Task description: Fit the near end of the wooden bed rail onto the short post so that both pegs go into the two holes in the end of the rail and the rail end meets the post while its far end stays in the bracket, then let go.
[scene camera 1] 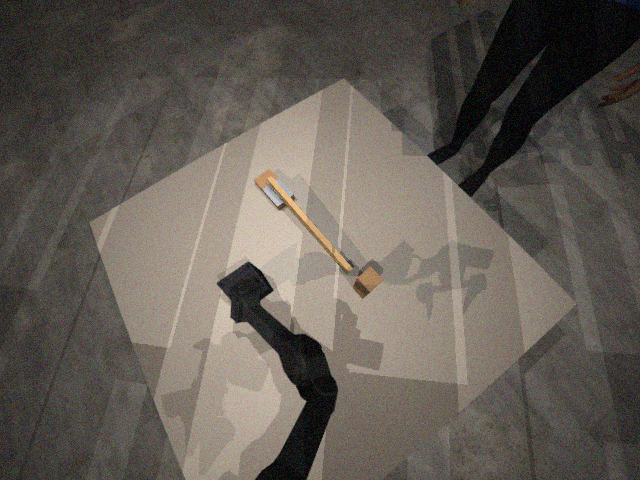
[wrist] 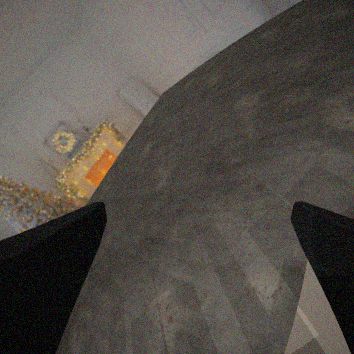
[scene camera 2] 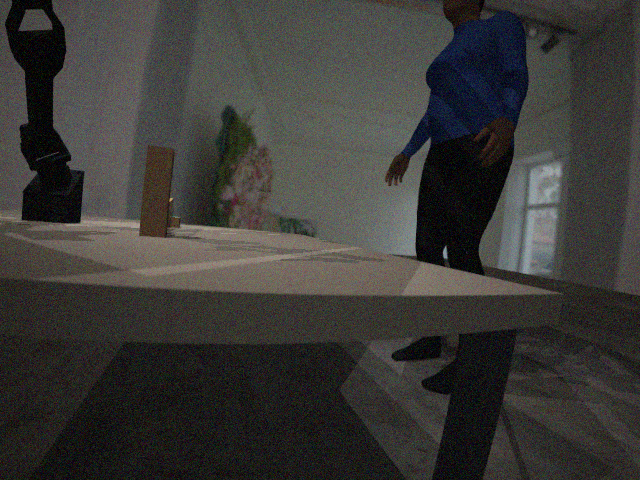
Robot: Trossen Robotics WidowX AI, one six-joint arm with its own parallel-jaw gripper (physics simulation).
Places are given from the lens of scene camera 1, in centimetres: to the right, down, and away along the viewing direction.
wooden bed rail (scene camera 1: 345, 266): 8, 9, 80
